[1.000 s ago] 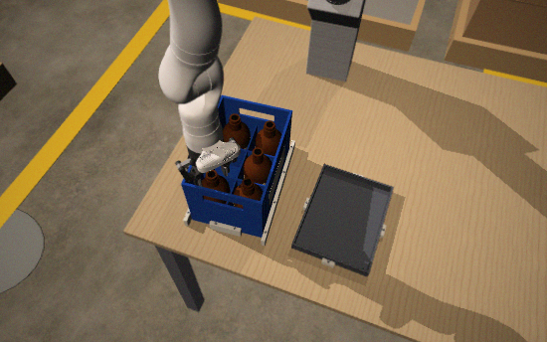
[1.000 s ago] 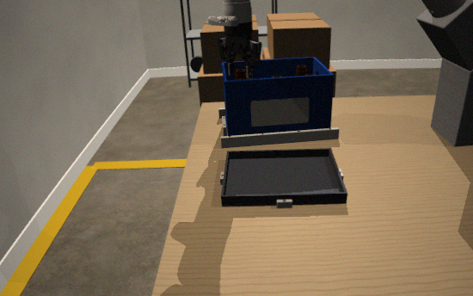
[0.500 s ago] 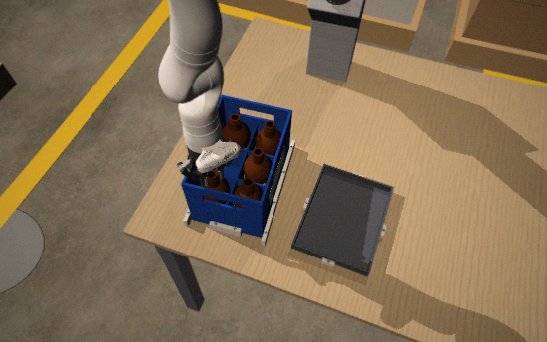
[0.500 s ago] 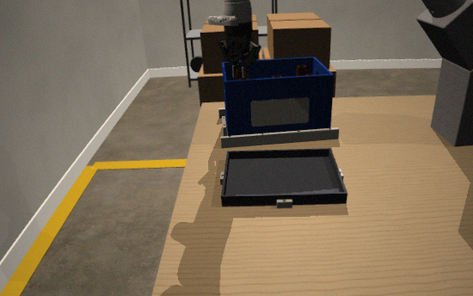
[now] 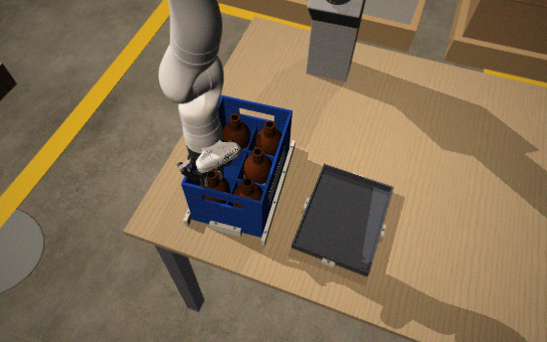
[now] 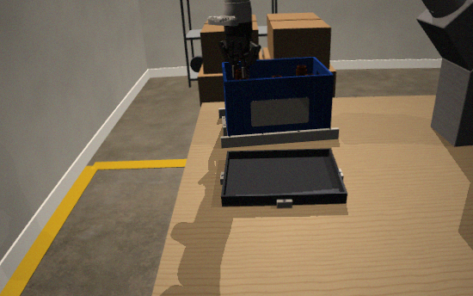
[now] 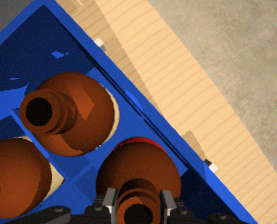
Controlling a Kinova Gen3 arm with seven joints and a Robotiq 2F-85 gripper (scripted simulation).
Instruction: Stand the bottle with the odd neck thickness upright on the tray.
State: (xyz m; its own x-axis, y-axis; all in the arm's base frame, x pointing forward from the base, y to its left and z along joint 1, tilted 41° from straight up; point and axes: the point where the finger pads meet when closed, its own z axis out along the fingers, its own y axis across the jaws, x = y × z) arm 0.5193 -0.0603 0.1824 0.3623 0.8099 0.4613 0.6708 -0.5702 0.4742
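Now: hand 10 cm past the blue crate, 1 cm to the right of it and 7 cm above it. From my hand the other things lie so: dark grey tray (15 cm behind, 29 cm to the left, 14 cm below).
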